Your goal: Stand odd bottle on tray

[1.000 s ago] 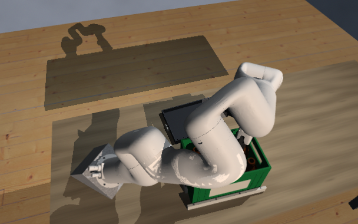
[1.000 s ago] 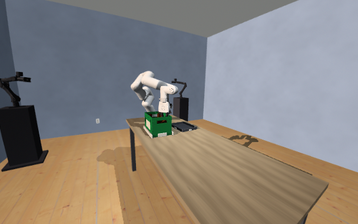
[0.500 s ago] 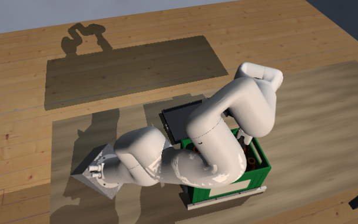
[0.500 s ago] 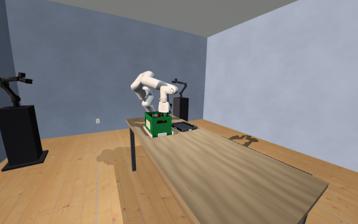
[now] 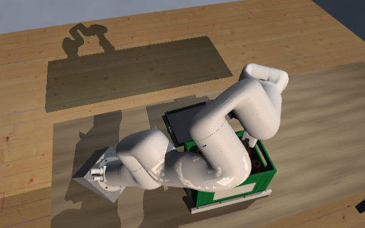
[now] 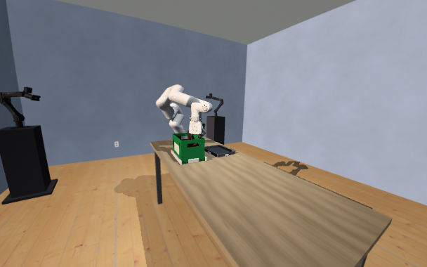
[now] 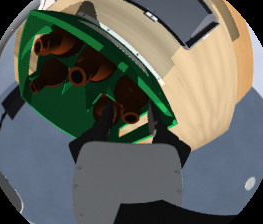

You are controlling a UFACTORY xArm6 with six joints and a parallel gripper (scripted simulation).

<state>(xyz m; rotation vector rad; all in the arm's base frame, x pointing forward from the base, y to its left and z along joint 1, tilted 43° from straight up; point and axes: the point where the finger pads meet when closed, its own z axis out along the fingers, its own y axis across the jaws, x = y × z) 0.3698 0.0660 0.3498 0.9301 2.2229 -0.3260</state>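
Now: hand 9 cm past the green crate, 7 cm above it and 2 cm to the left of it. Also, from my hand: dark tray 27 cm to the left, 15 cm below, 6 cm behind.
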